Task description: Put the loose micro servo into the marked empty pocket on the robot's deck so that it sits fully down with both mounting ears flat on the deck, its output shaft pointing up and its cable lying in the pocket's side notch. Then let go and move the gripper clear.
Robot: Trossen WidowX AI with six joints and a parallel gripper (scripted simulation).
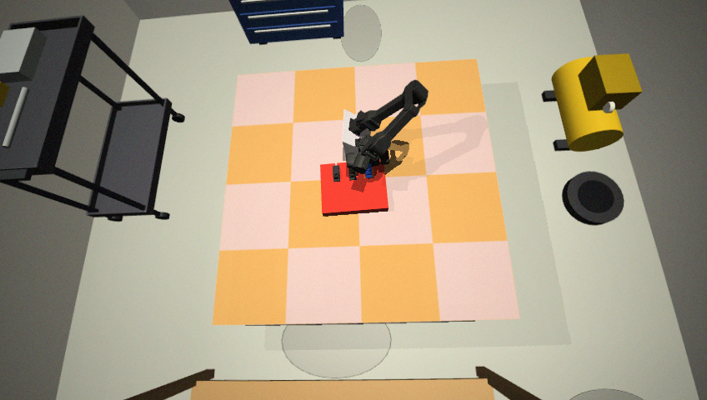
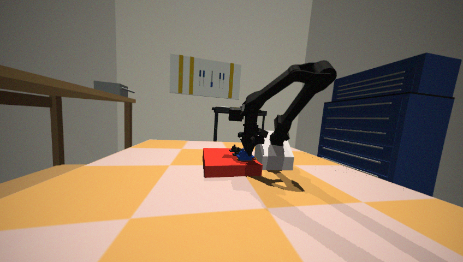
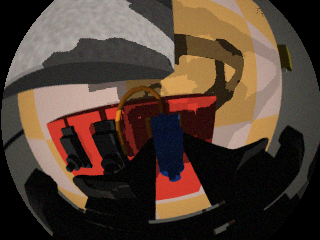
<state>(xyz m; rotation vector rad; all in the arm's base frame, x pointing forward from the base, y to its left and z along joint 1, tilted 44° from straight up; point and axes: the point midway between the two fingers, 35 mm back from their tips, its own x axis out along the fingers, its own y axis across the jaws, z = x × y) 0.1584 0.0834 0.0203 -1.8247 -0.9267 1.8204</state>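
Now: gripper tip 13 cm short of the red deck, 5 cm to the left of it and 4 cm above it.
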